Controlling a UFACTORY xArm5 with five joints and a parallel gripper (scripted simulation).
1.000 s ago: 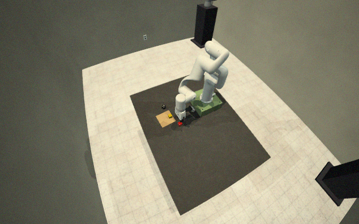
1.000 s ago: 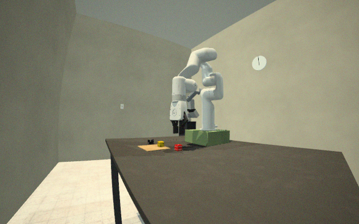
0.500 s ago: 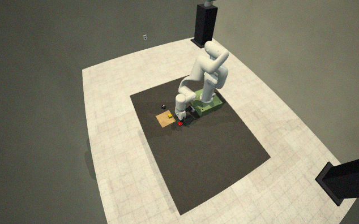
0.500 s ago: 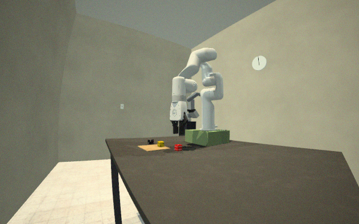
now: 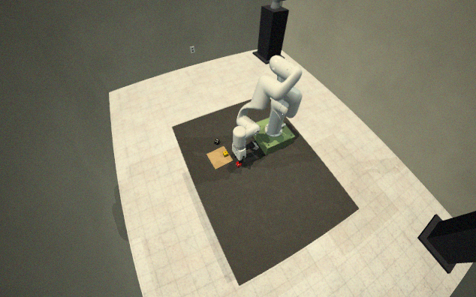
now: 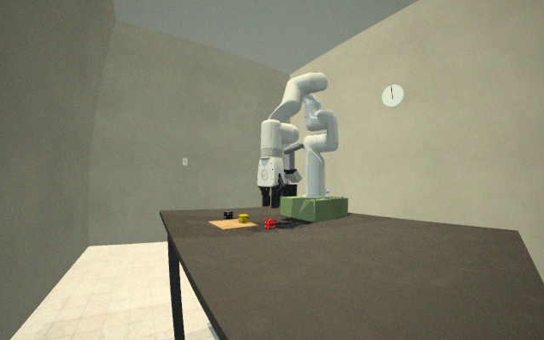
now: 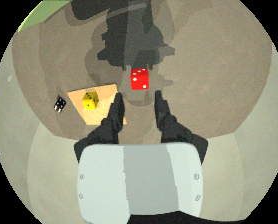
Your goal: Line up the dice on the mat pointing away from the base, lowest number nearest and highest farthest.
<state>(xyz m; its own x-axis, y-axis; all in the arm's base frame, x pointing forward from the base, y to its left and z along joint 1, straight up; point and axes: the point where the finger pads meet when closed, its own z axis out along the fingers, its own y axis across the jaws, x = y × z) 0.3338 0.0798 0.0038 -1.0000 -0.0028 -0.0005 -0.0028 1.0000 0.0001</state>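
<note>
My gripper is now 80 mm above the red die. The rest, counted from my hand: black die 240 mm to the right, 80 mm below, 50 mm ahead; then tan mat 120 mm to the right, 90 mm below, 90 mm ahead; then yellow die 110 mm to the right, 70 mm below, 40 mm ahead.
</note>
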